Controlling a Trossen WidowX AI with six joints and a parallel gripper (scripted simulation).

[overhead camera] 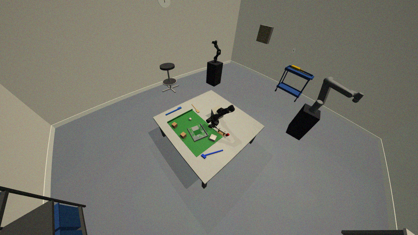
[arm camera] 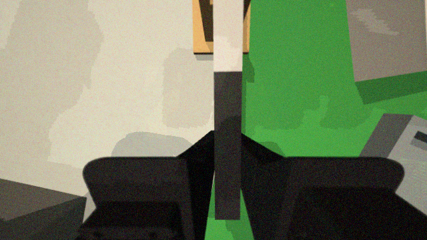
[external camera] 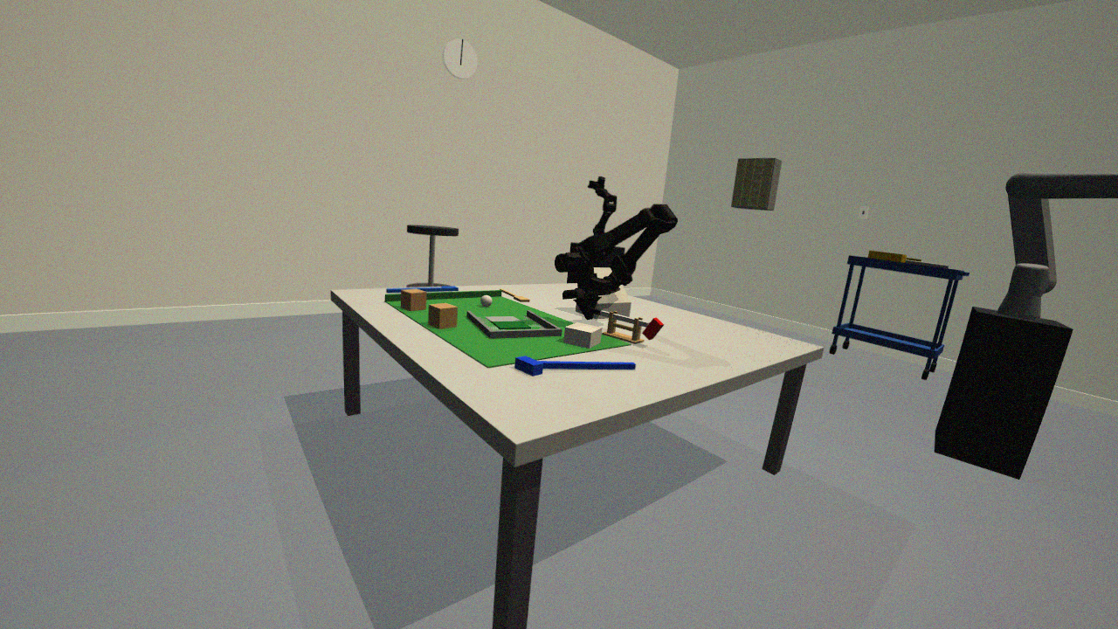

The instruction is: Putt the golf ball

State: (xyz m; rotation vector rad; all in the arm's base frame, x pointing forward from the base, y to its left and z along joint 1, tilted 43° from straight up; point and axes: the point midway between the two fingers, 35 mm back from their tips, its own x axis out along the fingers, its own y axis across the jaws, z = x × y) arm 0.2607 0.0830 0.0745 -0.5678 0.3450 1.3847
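The red putter is 10 mm behind my gripper tip, 110 mm to the left of it and 30 mm above it. From my gripper tip the other things lie so: small wooden gate: 10 mm behind, 130 mm to the left; green mat: 220 mm ahead, 210 mm to the right, 30 mm below; white block: 150 mm ahead, 100 mm to the left, 10 mm below.
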